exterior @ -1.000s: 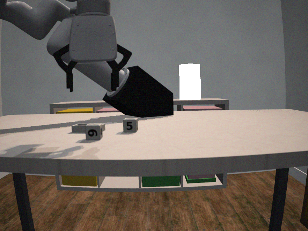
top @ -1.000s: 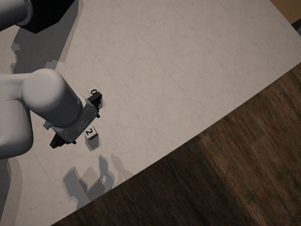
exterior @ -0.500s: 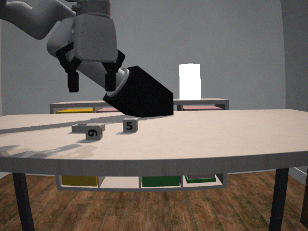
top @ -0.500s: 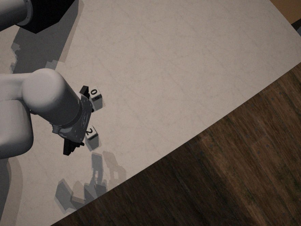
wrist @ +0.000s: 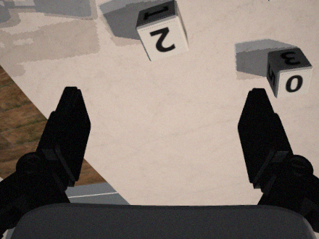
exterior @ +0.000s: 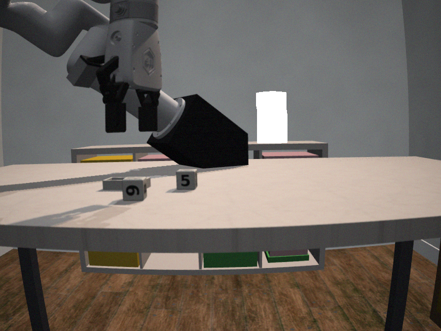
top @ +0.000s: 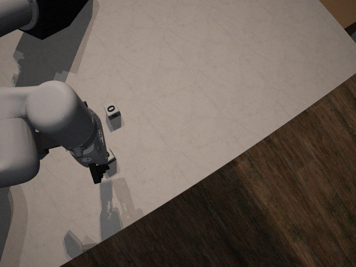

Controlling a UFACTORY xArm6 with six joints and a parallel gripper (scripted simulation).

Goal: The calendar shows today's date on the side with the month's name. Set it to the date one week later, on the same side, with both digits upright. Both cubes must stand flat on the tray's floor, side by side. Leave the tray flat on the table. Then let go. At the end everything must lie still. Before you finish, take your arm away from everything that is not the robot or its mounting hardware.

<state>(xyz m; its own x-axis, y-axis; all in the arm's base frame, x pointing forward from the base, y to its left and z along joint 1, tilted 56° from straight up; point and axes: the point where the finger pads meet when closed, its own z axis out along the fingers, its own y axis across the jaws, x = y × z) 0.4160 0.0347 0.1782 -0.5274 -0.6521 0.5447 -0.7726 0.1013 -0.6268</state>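
My hand is 9 cm above the white cube. Also, from my hand: grey tray 11 cm behind, 10 cm below, 1 cm to the right.
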